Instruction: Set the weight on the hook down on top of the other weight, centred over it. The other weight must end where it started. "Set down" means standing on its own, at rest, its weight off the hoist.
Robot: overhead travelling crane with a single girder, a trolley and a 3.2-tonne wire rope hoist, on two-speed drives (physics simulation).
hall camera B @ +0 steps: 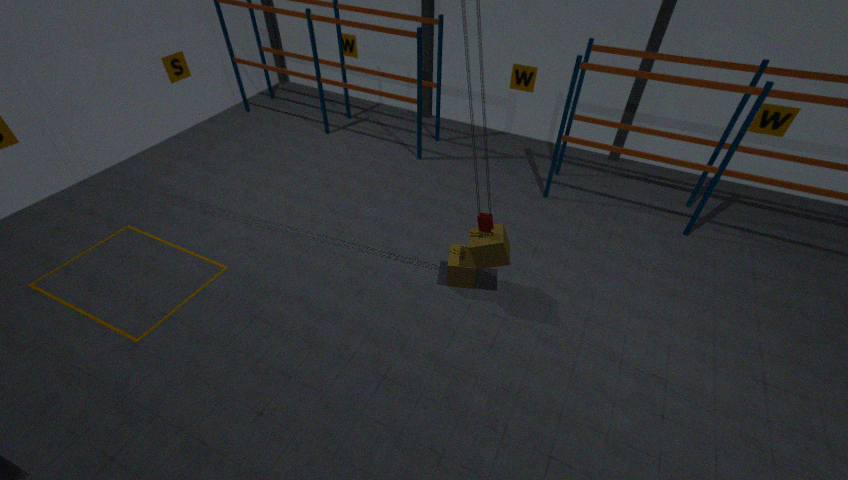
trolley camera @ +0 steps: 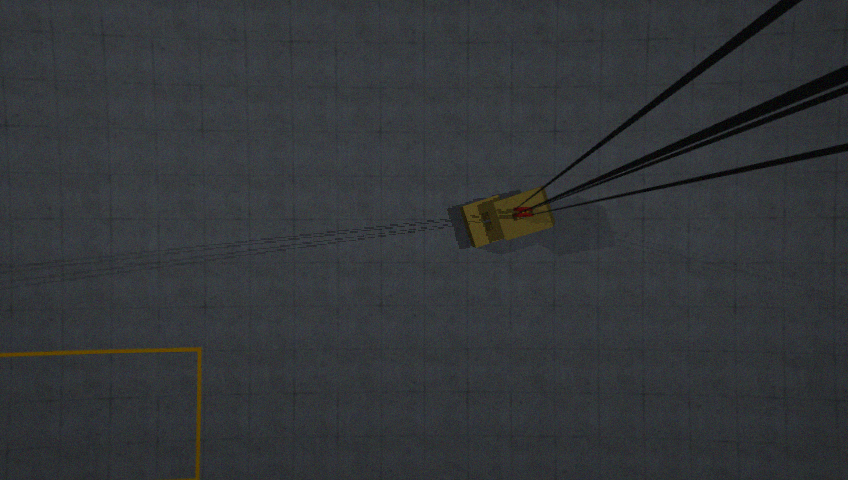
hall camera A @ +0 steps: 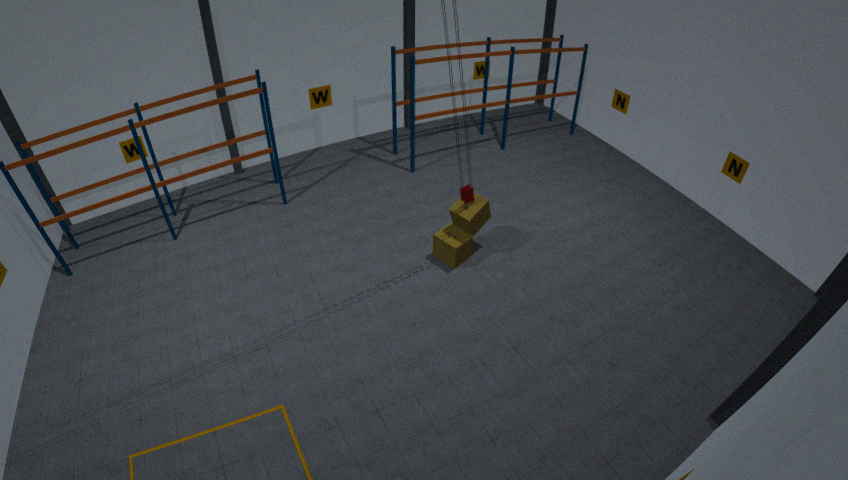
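The hanging weight [hall camera A: 474,218] [hall camera B: 491,253] [trolley camera: 536,224], a yellow block, is under my red hook block [hall camera A: 467,193] [hall camera B: 485,222] [trolley camera: 523,212]; the hook itself is too small to make out. This weight is tilted and sits off to one side of the other weight [hall camera A: 453,247] [hall camera B: 461,275] [trolley camera: 473,229], a yellow block on the floor. It overlaps one edge of that block's top and seems to touch it there; the contact is partly hidden. The rest of the hanging weight juts out past that edge. The ropes run at a slant in the hall views.
A dark patch surrounds the lower weight's base. A yellow floor outline [hall camera A: 207,431] [hall camera B: 181,246] [trolley camera: 198,410] lies well away from the weights. Two blue and orange racks [hall camera A: 412,118] [hall camera A: 151,178] [hall camera B: 419,95] [hall camera B: 562,136] stand along the W wall.
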